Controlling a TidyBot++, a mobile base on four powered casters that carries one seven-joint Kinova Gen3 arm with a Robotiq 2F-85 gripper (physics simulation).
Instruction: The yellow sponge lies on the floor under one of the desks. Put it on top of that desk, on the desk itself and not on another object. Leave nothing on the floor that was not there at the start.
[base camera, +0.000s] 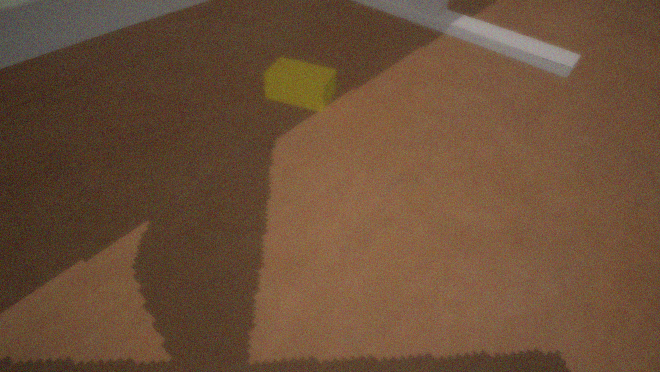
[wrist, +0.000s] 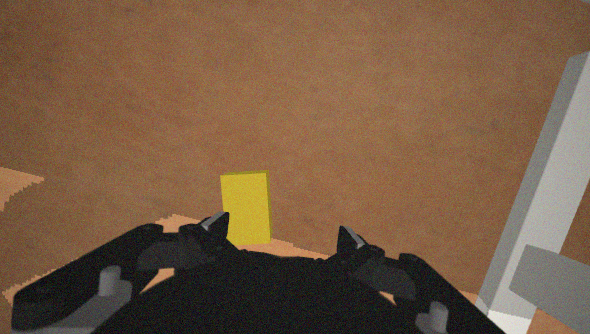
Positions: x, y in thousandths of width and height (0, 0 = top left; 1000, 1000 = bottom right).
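Observation:
A yellow sponge (base camera: 470, 233) shows in the scene, and the wrist view (wrist: 418, 585) shows the sponge too. The gripper (wrist: 481, 693) is visible, as is a desk (wrist: 894, 813).

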